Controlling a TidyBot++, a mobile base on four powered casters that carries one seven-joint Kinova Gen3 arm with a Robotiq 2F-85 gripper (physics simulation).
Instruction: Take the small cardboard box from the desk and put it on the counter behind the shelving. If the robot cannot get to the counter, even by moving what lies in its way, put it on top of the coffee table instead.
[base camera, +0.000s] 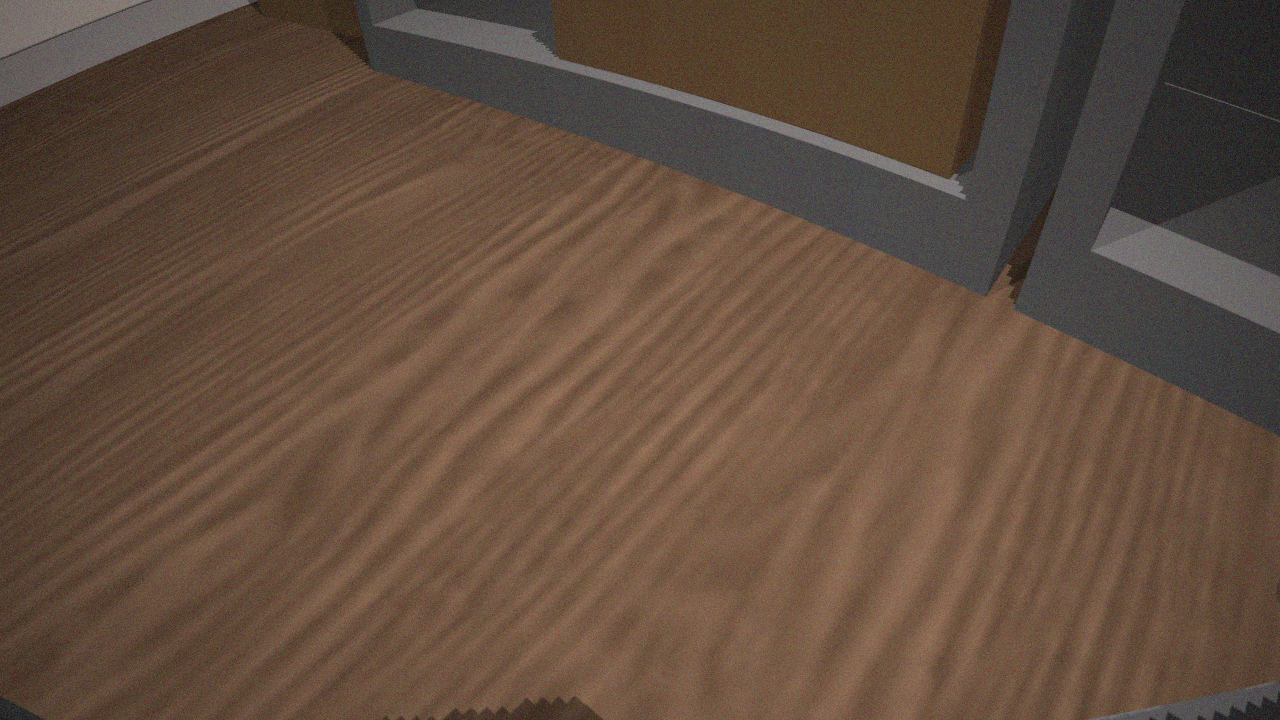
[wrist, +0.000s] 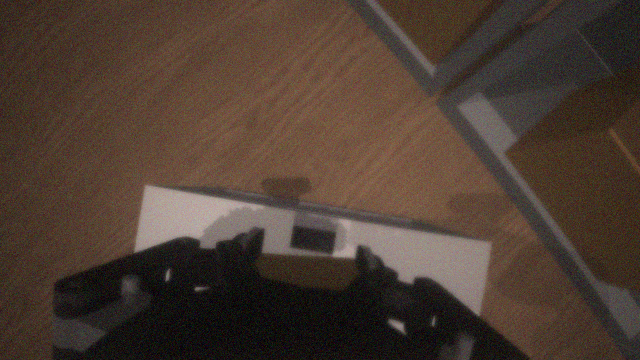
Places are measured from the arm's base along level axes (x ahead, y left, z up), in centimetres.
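Pixels of known places: gripper, fingertip midpoint: (wrist: 308, 251).
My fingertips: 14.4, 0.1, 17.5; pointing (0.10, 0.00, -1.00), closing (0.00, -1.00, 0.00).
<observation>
Ahead of a thing's pixels: the offset from my fingertips to its top centre, as dx, dy, dz. "spot": to the spot under its first point. Level surfaces: height alone.
My gripper (wrist: 308, 251) is shut on the small cardboard box @[spot: -0.4, -0.2, +2.7] (wrist: 309, 271), whose brown face shows between the two black fingertips in the wrist view. The box is held above the white top of my base (wrist: 170, 215). The rest of the box is hidden behind the gripper. The grey shelving (base camera: 760, 143) (wrist: 500, 165) stands on the floor, across the top right of the base camera view and down the right side of the wrist view. The counter, the desk and the coffee table do not show in either view.
A large brown box @[spot: +53.3, -11.3, -45.2] (base camera: 769, 71) stands inside one shelving unit, and another brown box (wrist: 575, 200) is in the nearer unit. A narrow gap separates the two units. A pale wall with a baseboard (base camera: 107, 53) runs at the top left. Wood floor @[dz -57.2] (base camera: 537, 402) lies in front of the shelving.
</observation>
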